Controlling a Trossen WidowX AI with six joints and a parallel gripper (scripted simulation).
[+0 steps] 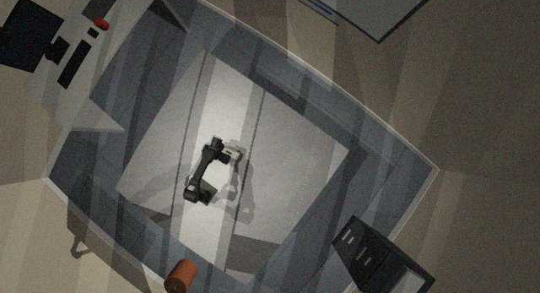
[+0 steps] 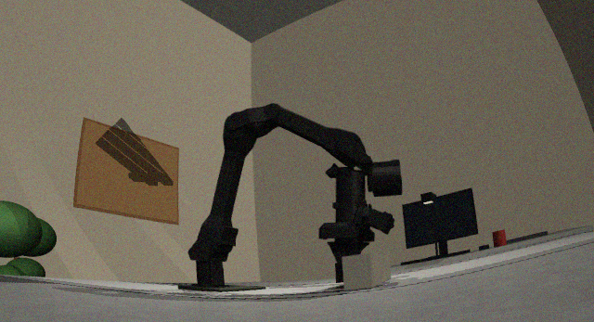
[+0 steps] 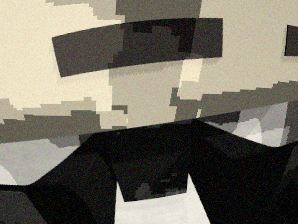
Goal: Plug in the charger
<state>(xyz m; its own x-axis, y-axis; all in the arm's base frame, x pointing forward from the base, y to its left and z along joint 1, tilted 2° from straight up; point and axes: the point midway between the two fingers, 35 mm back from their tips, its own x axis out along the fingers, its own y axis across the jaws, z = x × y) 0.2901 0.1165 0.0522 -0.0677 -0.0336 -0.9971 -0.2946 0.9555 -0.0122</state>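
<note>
Right now my gripper tip is 2 cm short of the two-prong charger, 1 cm to the right of it and 1 cm below it.
</note>
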